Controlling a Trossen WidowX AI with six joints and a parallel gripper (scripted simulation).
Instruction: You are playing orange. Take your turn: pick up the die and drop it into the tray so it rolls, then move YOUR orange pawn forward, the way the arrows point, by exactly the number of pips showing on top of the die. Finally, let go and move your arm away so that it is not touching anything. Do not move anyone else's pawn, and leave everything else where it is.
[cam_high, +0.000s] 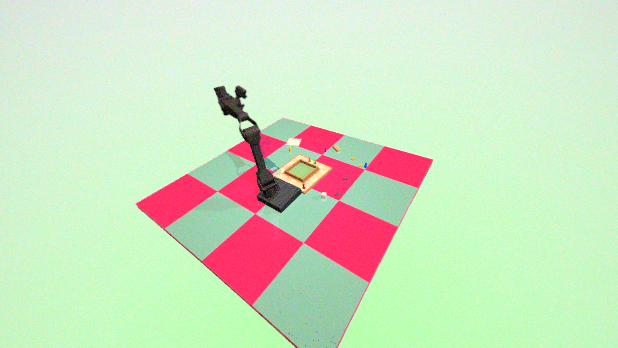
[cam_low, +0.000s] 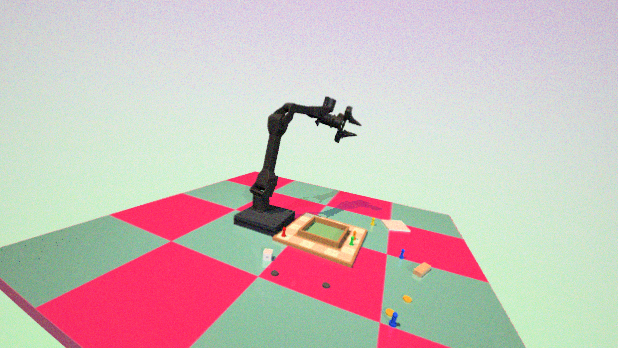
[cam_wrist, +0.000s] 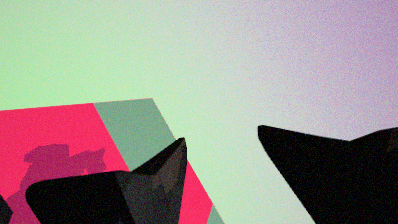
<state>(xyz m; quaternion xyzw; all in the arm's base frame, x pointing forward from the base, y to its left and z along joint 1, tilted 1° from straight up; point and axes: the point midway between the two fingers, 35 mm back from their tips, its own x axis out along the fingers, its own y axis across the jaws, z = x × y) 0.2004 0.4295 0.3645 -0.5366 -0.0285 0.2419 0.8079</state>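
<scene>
Now: the white die 10 mm behind my gripper tip, 650 mm to the right of it and 390 mm below it. The rest, counted from my gripper tip: orange pawn: 160 mm ahead, 360 mm to the right, 380 mm below; then yellow pawn: 180 mm ahead, 140 mm to the right, 390 mm below; then card: 270 mm ahead, 80 mm to the right, 400 mm below.
</scene>
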